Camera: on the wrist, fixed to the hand. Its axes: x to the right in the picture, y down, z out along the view.
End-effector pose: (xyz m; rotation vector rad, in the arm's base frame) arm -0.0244 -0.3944 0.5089 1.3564 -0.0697 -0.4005
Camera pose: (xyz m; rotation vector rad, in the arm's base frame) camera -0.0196 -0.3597 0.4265 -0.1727 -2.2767 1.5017
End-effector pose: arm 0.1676 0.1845 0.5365 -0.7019 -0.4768 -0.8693
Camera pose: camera 0.1182 0.1099 0.5322 -0.9069 0.1822 2.2228
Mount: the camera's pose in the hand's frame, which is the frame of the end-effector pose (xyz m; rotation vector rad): 0.0083 -0.0724 -0.0521 -0.0189 -0.8852 2.9249
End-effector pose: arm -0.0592 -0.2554 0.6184 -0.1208 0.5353 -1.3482
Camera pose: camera -0.1454 -0.2688 0.5982 0.1087 -0.3330 1.5758
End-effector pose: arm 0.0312 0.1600 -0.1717 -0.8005 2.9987 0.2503
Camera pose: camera 0.0608 0.0856 -0.1315 2.6068 0.7893 0.2712
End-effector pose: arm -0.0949 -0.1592 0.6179 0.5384 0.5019 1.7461
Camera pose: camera -0.0717 -0.1375 0.5341 -0.9824 0.8827 -1.2034
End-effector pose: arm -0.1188 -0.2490 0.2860 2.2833 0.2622 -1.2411
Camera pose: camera -0.1057 -0.1609 0.2767 -0.0136 -2.1332 -0.0315
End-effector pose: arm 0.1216 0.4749 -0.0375 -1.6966 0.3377 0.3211
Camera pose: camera 0.1592 0.4335 0.0325 -0.4407 -1.6003 -2.5032
